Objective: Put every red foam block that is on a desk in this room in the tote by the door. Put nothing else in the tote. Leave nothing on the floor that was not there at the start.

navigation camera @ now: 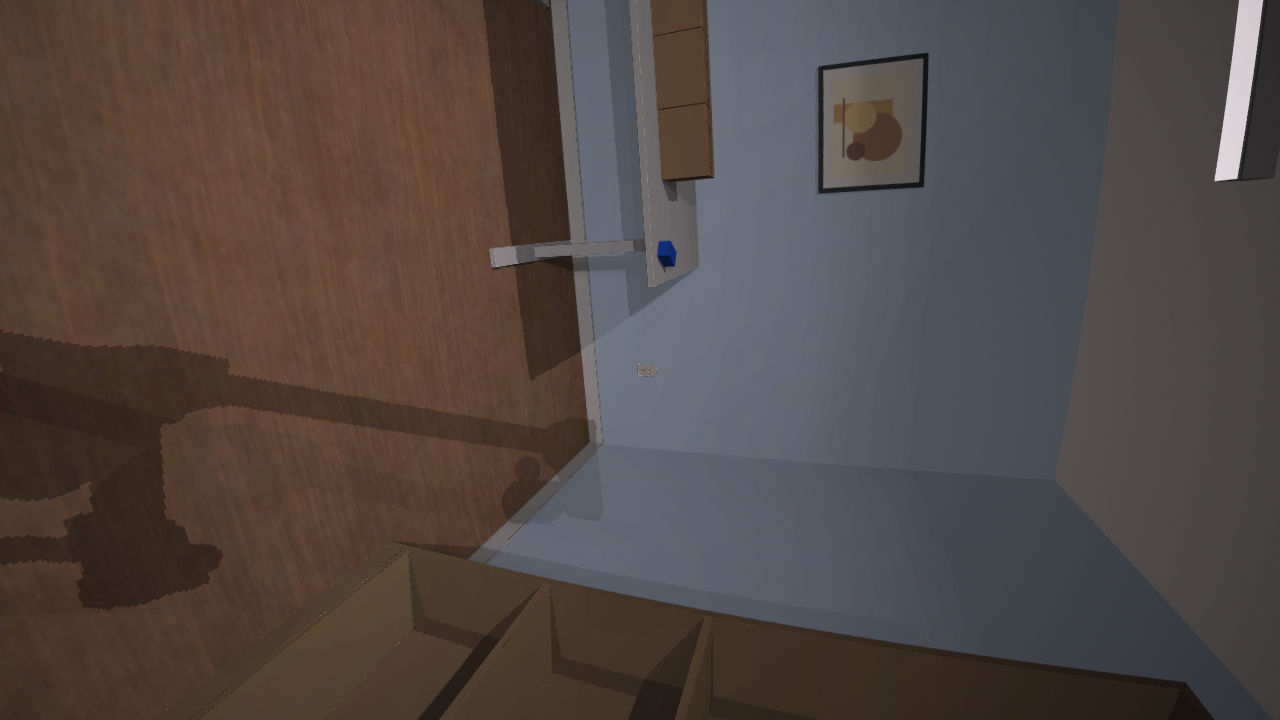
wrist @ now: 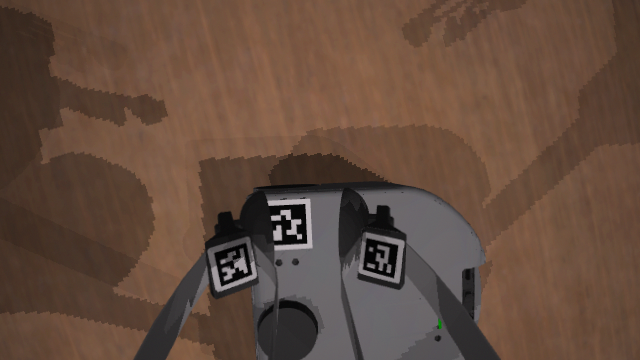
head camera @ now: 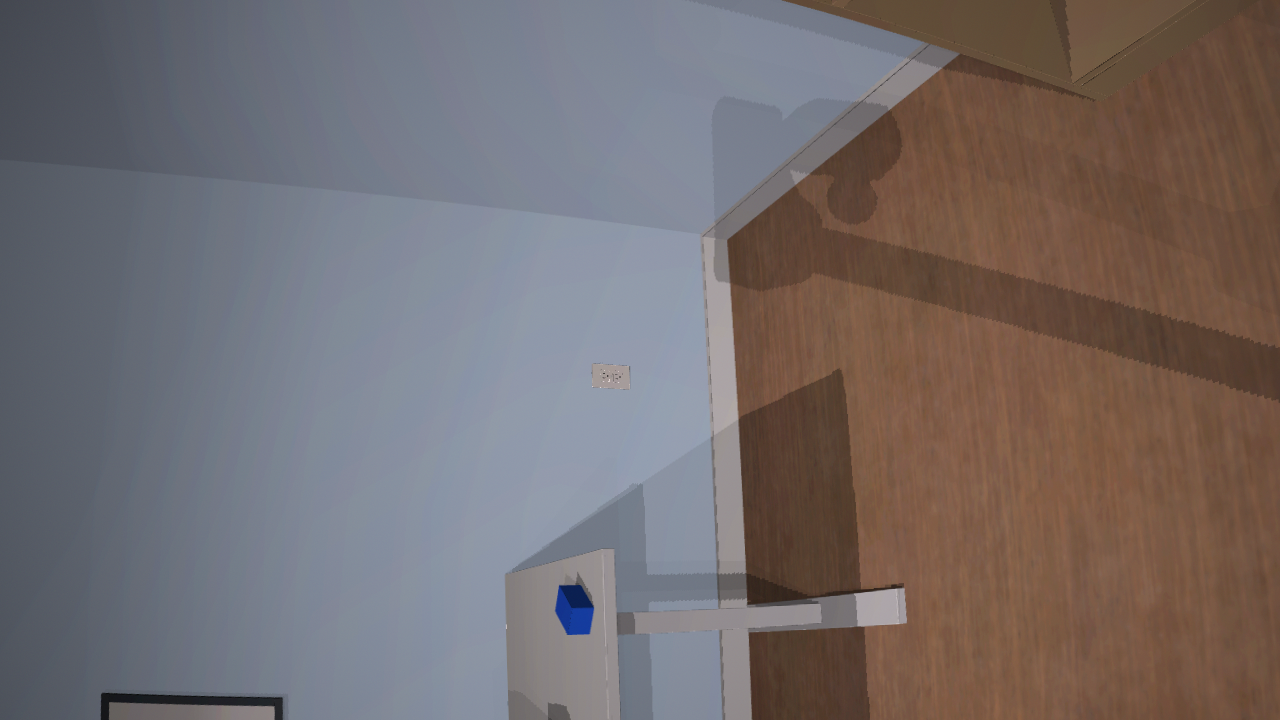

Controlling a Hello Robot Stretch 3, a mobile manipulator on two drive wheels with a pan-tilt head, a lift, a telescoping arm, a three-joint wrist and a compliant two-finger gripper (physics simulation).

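Seen in the pictures: gripper, between the fingertips: (wrist: 304,215); robot's base, origin of its link: (wrist: 293,283).
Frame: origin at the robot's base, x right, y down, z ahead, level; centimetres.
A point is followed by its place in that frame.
My gripper (wrist: 304,215) {z -2.2, x 17.0, y -36.0 cm} is open partway in the wrist view, with its fingers apart and nothing between them. It hangs above the grey robot base (wrist: 395,310) {z -13.2, x 1.4, y -16.0 cm}. A pale desk (head camera: 529,631) {z 213.9, x -52.7, y -72.1 cm} (navigation camera: 687,223) {z 214.7, x -59.9, y -72.1 cm} stands against the blue wall, low in the head view and upper middle in the navigation view. Both views are turned sideways. A blue block (head camera: 573,609) {z 169.4, x -37.2, y -76.2 cm} (navigation camera: 666,253) {z 169.5, x -37.7, y -75.6 cm} sits on the desk near its end. No red foam block and no tote shows in these views.
A brown wooden box unit (navigation camera: 684,143) {z 170.7, x -78.2, y -81.6 cm} stands on the desk. A large open wooden shelf unit (head camera: 966,22) {z 112.3, x 66.3, y -33.8 cm} (navigation camera: 696,667) {z 96.7, x 64.5, y -105.5 cm} stands by the adjoining wall. The desk's leg (head camera: 769,616) {z 196.2, x -46.9, y -17.6 cm} (navigation camera: 554,251) {z 196.4, x -46.7, y -13.3 cm} reaches the floor. A framed picture (navigation camera: 872,125) {z 226.8, x -101.7, y -152.4 cm} and an outlet (head camera: 611,376) {z 254.5, x 10.9, y -40.0 cm} (navigation camera: 647,369) {z 254.4, x 10.4, y -40.2 cm} are on the wall.
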